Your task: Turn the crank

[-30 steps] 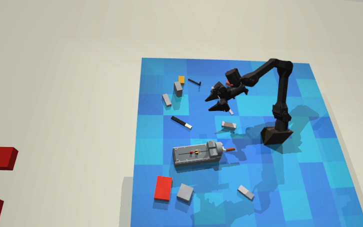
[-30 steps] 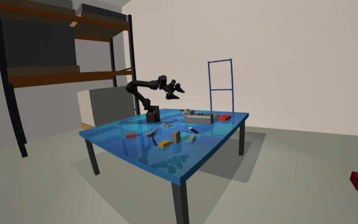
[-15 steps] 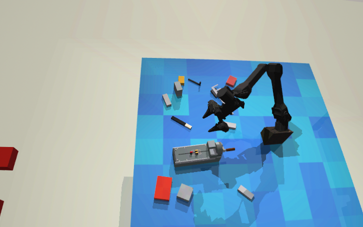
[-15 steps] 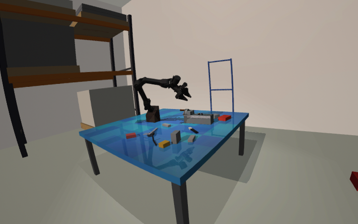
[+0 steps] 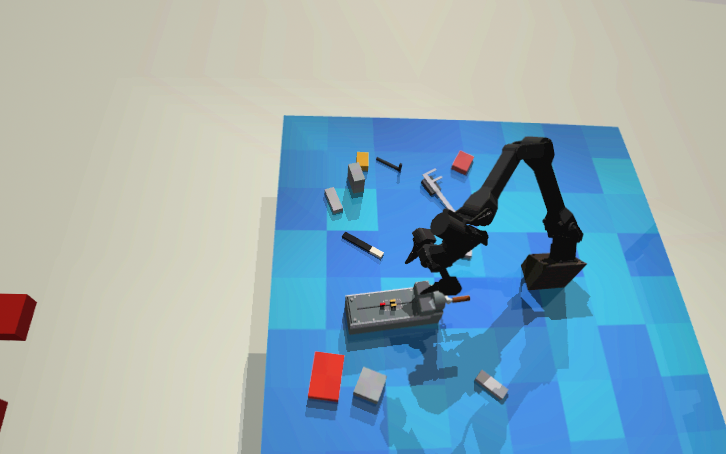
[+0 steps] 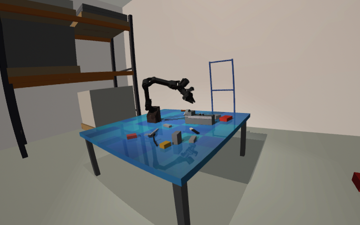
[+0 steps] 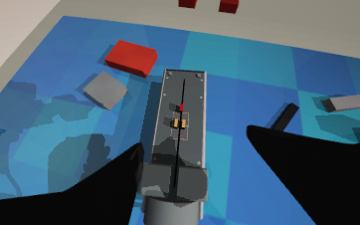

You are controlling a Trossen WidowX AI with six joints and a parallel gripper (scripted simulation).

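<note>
Right now my gripper tip is 140 mm past the brown crank handle, 30 mm to the right of it and 80 mm above it. From my gripper tip the other things lie so: red pointer (70 mm ahead, 20 mm to the left, 110 mm below); then black key (30 mm behind, 510 mm to the right, 180 mm below); then yellow block (80 mm ahead, 530 mm to the right, 180 mm below).
</note>
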